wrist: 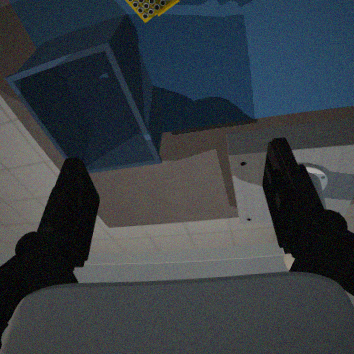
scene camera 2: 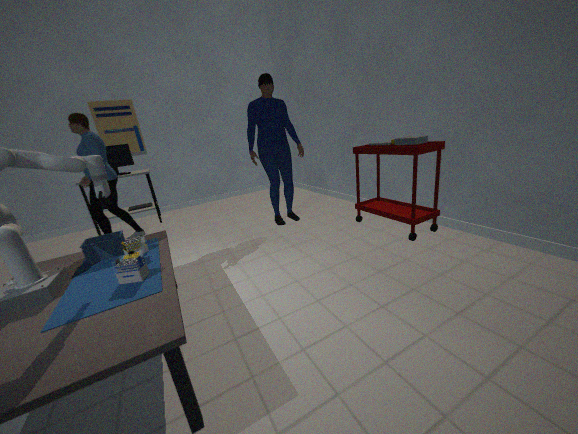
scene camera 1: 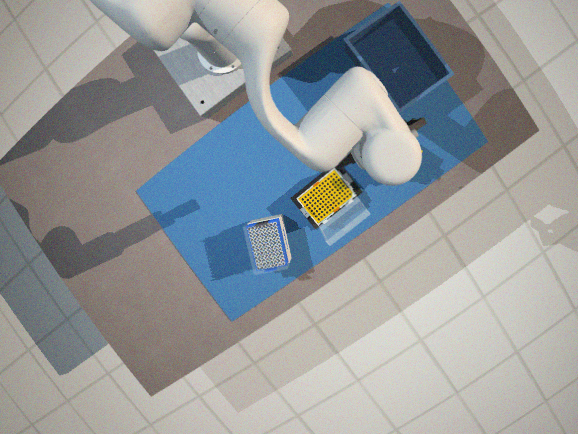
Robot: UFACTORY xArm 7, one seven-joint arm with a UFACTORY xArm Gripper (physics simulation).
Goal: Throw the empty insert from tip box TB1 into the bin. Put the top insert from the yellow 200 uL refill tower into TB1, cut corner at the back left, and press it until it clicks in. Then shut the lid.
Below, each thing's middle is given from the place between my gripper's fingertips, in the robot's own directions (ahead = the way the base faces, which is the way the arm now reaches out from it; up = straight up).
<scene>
The clear lid (scene camera 1: 354, 212) lies 24 cm below my hand, 14 cm to the right of it and 13 cm ahead of it. From my hand the other things lie so: dark blue bin (scene camera 1: 394, 48): 29 cm below, 18 cm to the left, 13 cm behind.
</scene>
